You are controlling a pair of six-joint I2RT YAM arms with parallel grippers.
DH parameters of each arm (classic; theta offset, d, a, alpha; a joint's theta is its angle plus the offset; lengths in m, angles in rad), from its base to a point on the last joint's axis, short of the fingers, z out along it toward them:
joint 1: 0 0.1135 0.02 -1.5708
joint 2: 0 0 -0.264 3.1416
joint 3: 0.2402 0 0.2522 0
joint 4: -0.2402 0 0.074 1.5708
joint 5: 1.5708 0 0 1.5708
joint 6: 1.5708 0.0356 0 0
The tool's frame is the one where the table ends.
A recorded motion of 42 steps. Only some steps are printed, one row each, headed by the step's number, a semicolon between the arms.
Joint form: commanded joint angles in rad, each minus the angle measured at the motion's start. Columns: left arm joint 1, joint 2, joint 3, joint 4, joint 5, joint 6; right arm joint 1, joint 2, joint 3, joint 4, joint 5, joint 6.
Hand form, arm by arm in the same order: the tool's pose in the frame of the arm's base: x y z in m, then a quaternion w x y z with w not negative. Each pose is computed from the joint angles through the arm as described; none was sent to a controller.
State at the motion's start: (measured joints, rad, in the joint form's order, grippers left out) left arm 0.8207 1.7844 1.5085 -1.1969 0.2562 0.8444; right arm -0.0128 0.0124 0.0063 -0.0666 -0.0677 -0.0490
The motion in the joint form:
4: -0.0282 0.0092 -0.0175 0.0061 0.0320 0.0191; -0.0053 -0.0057 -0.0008 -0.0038 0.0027 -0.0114
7: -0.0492 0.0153 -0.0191 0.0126 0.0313 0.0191; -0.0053 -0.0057 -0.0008 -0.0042 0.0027 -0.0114
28: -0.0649 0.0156 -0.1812 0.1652 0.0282 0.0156; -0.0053 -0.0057 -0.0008 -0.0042 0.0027 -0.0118
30: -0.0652 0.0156 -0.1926 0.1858 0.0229 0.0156; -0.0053 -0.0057 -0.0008 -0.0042 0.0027 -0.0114
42: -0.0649 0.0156 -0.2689 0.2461 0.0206 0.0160; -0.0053 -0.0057 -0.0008 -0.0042 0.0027 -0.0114
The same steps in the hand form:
4: 0.2448 0.2339 0.2474 0.13159 0.04066 0.98807 -0.06885; 0.1103 0.0003 0.1671 0.68140 -0.03760 0.73094 -0.00295
7: 0.2506 0.2296 0.2451 0.13021 0.05093 0.98767 -0.07043; 0.1103 0.0003 0.1671 0.68125 -0.03760 0.73108 -0.00294
28: 0.2489 0.2208 0.2046 0.12509 0.05623 0.98777 -0.07413; 0.1103 0.0003 0.1671 0.68125 -0.03775 0.73107 -0.00308
30: 0.2490 0.2211 0.2018 0.12633 0.05694 0.98795 -0.06902; 0.1103 0.0003 0.1671 0.68125 -0.03760 0.73108 -0.00294
42: 0.2438 0.2164 0.1832 0.12009 0.05586 0.98843 -0.07394; 0.1103 0.0003 0.1671 0.68125 -0.03760 0.73108 -0.00294

